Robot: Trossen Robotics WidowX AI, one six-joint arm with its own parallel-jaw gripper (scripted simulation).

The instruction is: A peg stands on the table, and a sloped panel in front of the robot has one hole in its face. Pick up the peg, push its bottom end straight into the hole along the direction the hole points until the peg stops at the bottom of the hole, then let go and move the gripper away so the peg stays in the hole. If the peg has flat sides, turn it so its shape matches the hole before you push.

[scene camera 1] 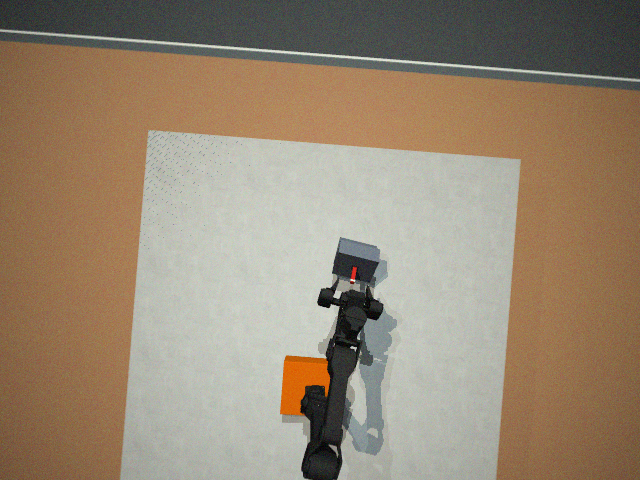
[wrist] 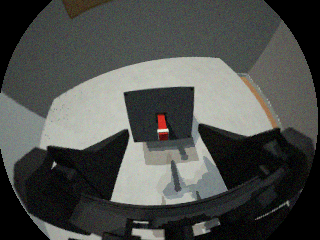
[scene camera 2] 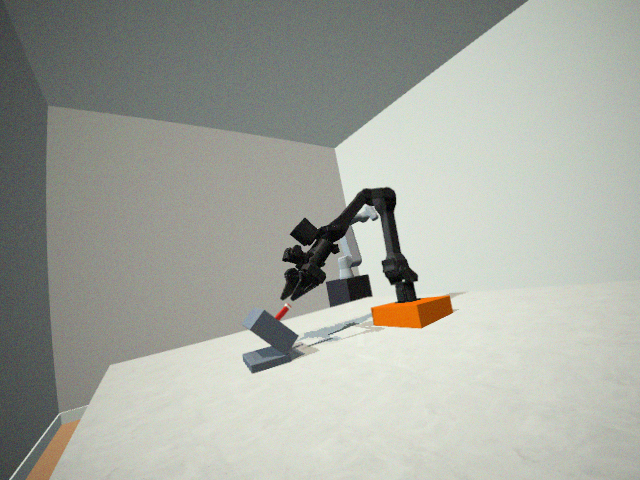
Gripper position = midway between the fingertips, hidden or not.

My gripper (scene camera 2: 286, 299) is open and holds nothing. Also in view: a grey sloped panel (scene camera 2: 261, 323).
My gripper is seen too in scene camera 1 (scene camera 1: 353, 281) and in the wrist view (wrist: 164, 129).
